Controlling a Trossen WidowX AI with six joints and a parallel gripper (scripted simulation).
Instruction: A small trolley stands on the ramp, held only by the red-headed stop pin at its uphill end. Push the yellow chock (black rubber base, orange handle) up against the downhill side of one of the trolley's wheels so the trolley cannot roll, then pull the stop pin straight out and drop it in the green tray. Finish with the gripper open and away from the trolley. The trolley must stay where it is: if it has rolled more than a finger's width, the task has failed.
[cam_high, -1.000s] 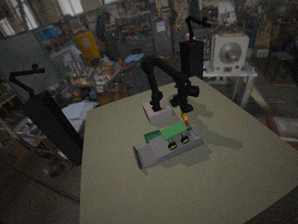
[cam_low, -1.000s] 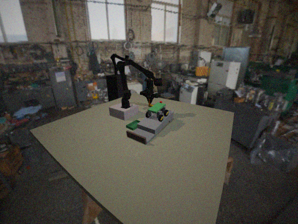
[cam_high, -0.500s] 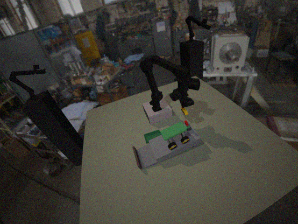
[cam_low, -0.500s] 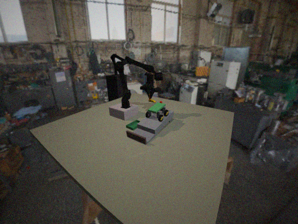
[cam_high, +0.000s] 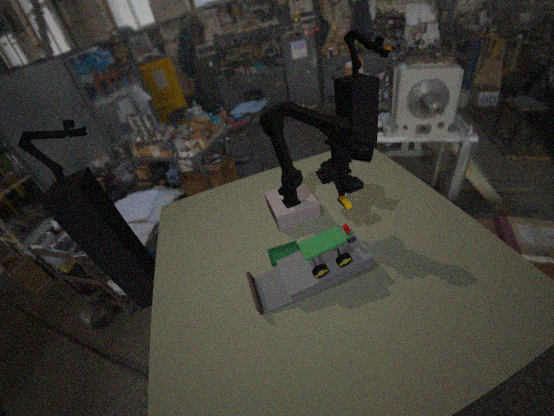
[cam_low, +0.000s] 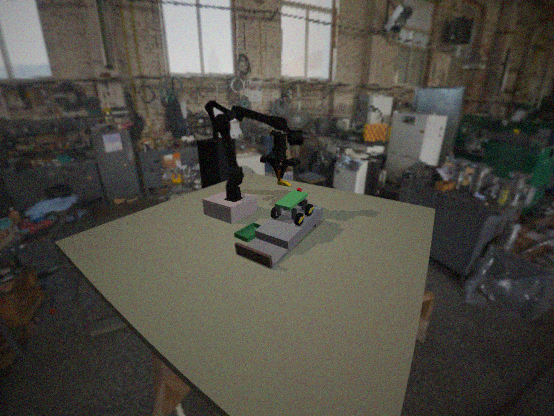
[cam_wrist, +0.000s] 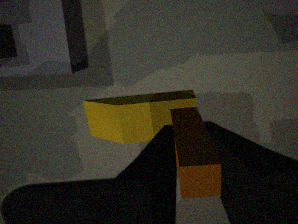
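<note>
Right now the yellow chock is 20 mm ahead of my gripper tip and 10 mm below it. Also, from my gripper tip: red-headed stop pin: 140 mm ahead, 60 mm to the right, 50 mm below; grey ramp: 150 mm ahead, 160 mm to the right, 130 mm below; trolley: 150 mm ahead, 160 mm to the right, 60 mm below.
</note>
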